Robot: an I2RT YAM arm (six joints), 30 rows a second.
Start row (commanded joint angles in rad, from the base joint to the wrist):
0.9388, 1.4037, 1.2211, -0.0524, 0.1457, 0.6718
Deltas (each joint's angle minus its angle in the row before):
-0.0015, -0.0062, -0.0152, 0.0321, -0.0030, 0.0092
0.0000, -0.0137, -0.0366, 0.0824, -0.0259, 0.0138
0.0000, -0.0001, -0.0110, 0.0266, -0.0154, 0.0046
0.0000, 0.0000, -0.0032, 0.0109, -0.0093, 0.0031
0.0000, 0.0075, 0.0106, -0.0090, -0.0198, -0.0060
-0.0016, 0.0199, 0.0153, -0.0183, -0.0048, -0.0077
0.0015, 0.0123, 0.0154, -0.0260, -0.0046, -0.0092
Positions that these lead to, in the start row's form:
0.9373, 1.3975, 1.2059, -0.0203, 0.1427, 0.6810
0.9373, 1.3838, 1.1693, 0.0621, 0.1168, 0.6948
0.9373, 1.3837, 1.1583, 0.0887, 0.1014, 0.6994
0.9373, 1.3837, 1.1551, 0.0996, 0.0921, 0.7025
0.9373, 1.3912, 1.1657, 0.0906, 0.0723, 0.6965
0.9357, 1.4111, 1.1810, 0.0723, 0.0675, 0.6888
0.9372, 1.4234, 1.1964, 0.0463, 0.0629, 0.6796

